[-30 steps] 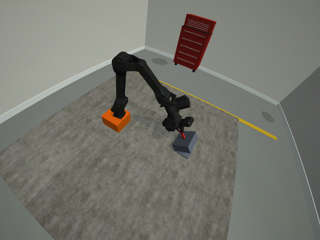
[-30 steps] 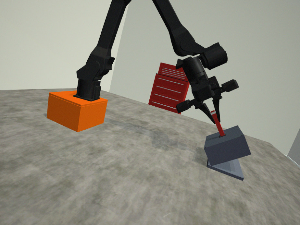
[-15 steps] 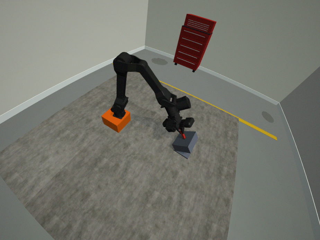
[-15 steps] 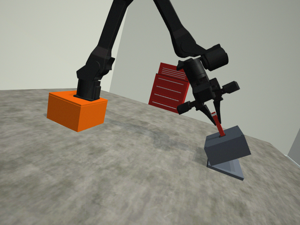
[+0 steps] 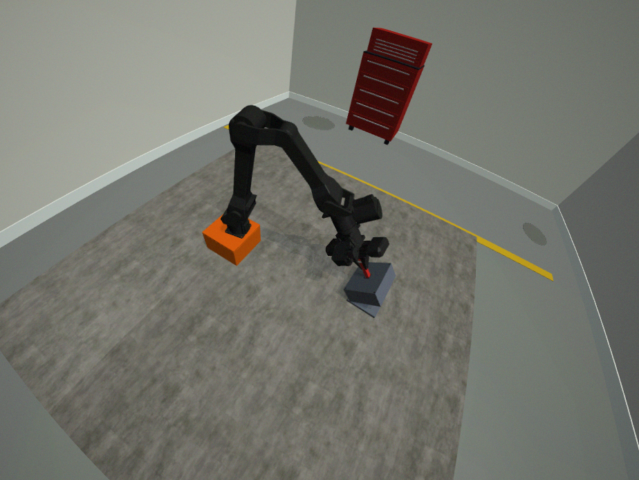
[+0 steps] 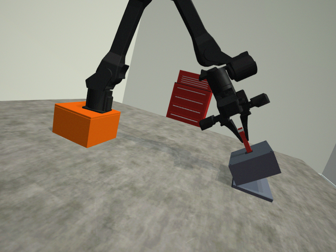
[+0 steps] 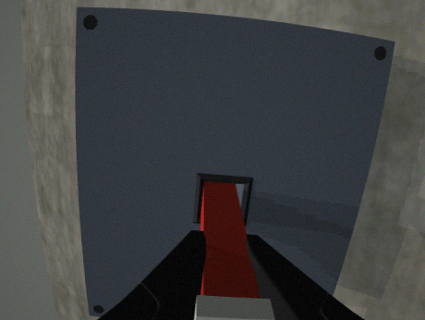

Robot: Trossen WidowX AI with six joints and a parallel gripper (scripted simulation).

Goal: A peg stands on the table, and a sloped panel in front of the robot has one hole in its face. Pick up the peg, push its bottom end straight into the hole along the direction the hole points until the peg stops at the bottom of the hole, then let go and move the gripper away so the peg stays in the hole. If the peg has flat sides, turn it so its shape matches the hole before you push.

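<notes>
Right now the grey sloped panel block is 30 mm ahead of my gripper tip, 10 mm to the right of it and 40 mm below it. The rest, counted from my gripper tip: red square peg 10 mm behind, 10 mm above.
</notes>
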